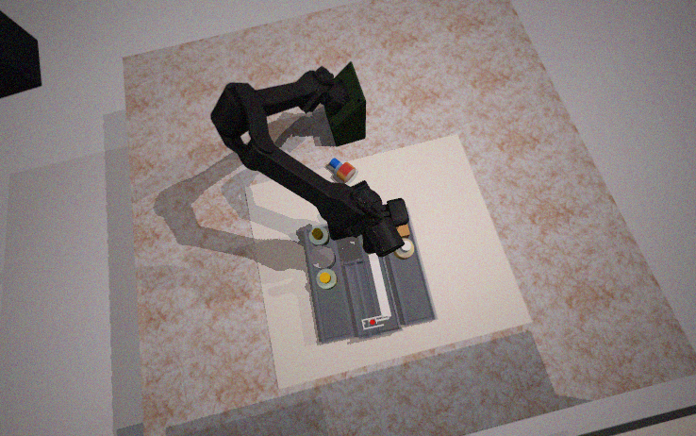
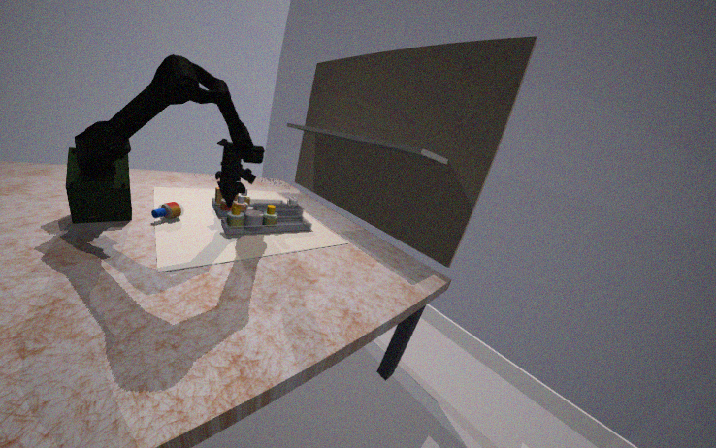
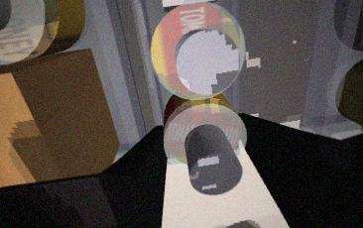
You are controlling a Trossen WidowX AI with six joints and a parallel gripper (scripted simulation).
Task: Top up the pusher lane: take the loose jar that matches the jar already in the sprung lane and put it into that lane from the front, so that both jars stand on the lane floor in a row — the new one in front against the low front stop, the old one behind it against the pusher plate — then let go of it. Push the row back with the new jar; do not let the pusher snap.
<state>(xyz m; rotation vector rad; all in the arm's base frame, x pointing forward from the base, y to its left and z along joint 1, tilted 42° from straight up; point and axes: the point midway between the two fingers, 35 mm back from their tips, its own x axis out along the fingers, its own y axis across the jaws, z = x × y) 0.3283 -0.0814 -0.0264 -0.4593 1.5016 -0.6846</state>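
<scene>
My gripper tip is 2 cm short of the brown box and 8 cm to the right of it. Also, from my gripper tip: pale jar: 9 cm ahead, 7 cm to the left, 1 cm above; then sprung lane: 14 cm ahead, 4 cm to the right, 2 cm below; then grey disc: 4 cm ahead, 13 cm to the right, 1 cm below.
</scene>
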